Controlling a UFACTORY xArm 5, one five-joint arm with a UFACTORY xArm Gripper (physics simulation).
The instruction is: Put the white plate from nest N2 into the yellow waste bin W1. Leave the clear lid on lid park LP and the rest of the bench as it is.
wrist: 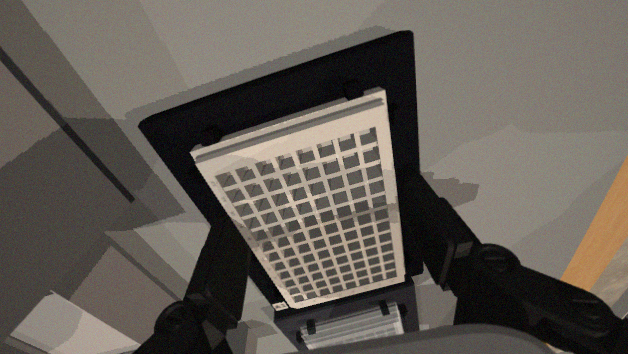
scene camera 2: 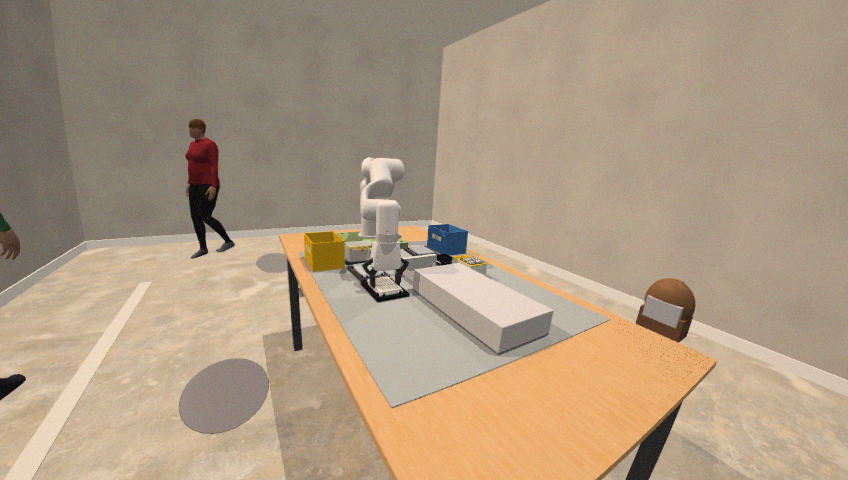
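Where they show: gripper, fingertip midpoint: [wrist: 320, 215] [scene camera 2: 385, 285]; arm's base, origin of the base link: [scene camera 2: 369, 235].
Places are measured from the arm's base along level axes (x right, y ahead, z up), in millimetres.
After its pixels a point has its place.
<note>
The white plate [scene camera 2: 387, 286] {x 187, y 683, z -3 mm} [wrist: 310, 197] {x 187, y 684, z -4 mm}, with a grid of square wells, lies in a black nest [scene camera 2: 389, 297] {x 202, y 736, z -19 mm} [wrist: 300, 85] {x 197, y 730, z -18 mm} on the grey mat. My gripper [scene camera 2: 385, 278] {x 188, y 669, z -6 mm} [wrist: 320, 215] {x 188, y 669, z -6 mm} is open and low over the plate, one finger at each long side, with nothing held. No nest label can be read. The yellow waste bin [scene camera 2: 324, 256] {x 338, y 388, z 32 mm} stands behind and left of the nest in the scene view. A clear lid-like piece [wrist: 352, 327] {x 183, y 541, z -7 mm} sits on a dark holder beyond the plate in the wrist view, partly hidden by the gripper body.
A long pale box [scene camera 2: 470, 297] {x 48, y 966, z 54 mm} stands right of the nest. A blue bin [scene camera 2: 447, 240] {x -266, y 384, z 51 mm} and a yellow-rimmed tray [scene camera 2: 484, 267] {x -224, y 717, z 27 mm} stand farther back right. A white box [scene camera 2: 358, 253] {x 179, y 343, z 16 mm} is beside the yellow bin. A person in red [scene camera 2: 203, 163] is beyond the table.
</note>
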